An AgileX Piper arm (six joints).
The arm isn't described. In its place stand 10 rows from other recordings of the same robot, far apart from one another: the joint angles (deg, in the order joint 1, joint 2, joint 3, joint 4, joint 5, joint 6), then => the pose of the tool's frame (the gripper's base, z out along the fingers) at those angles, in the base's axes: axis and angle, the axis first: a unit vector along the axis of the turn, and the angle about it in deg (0 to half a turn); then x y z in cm.
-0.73, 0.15, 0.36, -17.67, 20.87, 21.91 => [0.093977 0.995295 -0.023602 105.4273 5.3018 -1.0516 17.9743]
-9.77, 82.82, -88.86, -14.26, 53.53, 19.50 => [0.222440 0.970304 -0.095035 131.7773 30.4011 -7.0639 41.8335]
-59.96, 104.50, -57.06, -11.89, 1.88, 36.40 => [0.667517 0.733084 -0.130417 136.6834 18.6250 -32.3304 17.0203]
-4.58, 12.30, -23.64, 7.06, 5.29, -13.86 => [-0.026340 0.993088 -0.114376 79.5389 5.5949 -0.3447 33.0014]
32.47, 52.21, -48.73, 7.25, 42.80, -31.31 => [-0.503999 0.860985 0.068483 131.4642 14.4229 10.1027 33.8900]
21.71, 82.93, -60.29, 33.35, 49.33, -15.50 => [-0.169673 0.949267 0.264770 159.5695 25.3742 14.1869 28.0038]
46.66, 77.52, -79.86, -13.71, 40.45, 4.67 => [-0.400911 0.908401 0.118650 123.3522 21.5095 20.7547 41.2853]
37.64, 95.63, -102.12, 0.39, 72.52, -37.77 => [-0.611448 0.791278 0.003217 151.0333 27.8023 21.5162 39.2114]
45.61, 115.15, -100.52, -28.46, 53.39, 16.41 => [-0.348188 0.933893 -0.081292 143.8522 33.8705 29.6233 26.9535]
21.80, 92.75, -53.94, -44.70, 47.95, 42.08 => [-0.069319 0.971973 -0.224639 155.1647 29.3043 6.6017 20.8124]
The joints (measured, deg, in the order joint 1, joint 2, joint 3, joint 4, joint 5, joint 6), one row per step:
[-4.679 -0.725 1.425 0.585 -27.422 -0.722]
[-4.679 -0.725 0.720 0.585 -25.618 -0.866]
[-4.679 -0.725 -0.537 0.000 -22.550 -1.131]
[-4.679 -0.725 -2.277 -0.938 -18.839 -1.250]
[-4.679 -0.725 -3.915 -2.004 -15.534 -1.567]
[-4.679 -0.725 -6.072 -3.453 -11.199 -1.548]
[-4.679 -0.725 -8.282 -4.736 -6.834 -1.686]
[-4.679 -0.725 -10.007 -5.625 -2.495 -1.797]
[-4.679 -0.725 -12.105 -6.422 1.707 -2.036]
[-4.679 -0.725 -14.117 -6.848 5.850 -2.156]
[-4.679 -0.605 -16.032 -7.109 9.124 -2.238]
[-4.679 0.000 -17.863 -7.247 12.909 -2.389]
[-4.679 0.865 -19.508 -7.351 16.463 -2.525]
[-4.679 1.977 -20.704 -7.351 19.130 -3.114]
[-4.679 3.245 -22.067 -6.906 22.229 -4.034]
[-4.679 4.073 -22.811 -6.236 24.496 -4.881]
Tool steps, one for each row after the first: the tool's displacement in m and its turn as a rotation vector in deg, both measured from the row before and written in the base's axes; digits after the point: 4 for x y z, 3 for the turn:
[0.0004 0.0000 0.0016 -0.035 1.106 -0.056]
[0.0004 0.0004 0.0029 -0.663 1.872 -0.173]
[-0.0001 0.0005 0.0047 -0.868 2.048 -0.202]
[-0.0005 0.0004 0.0046 -1.185 1.766 -0.386]
[-0.0011 0.0003 0.0059 -1.185 2.278 -0.464]
[-0.0017 0.0000 0.0061 -1.129 2.242 -0.641]
[-0.0012 -0.0004 0.0032 -0.648 2.657 -0.644]
[-0.0025 -0.0005 0.0054 -0.691 2.144 -0.723]
[-0.0028 -0.0006 0.0049 -0.191 2.127 -0.622]
[-0.0029 -0.0004 0.0054 -0.064 1.466 -0.483]
[-0.0014 -0.0007 0.0038 0.110 2.532 -0.520]
[-0.0004 -0.0007 0.0030 0.173 2.745 -0.476]
[0.0011 -0.0006 0.0017 -0.236 2.612 -0.374]
[0.0012 -0.0004 0.0018 -0.108 3.039 -0.225]
[0.0010 0.0000 0.0000 0.066 2.377 0.025]

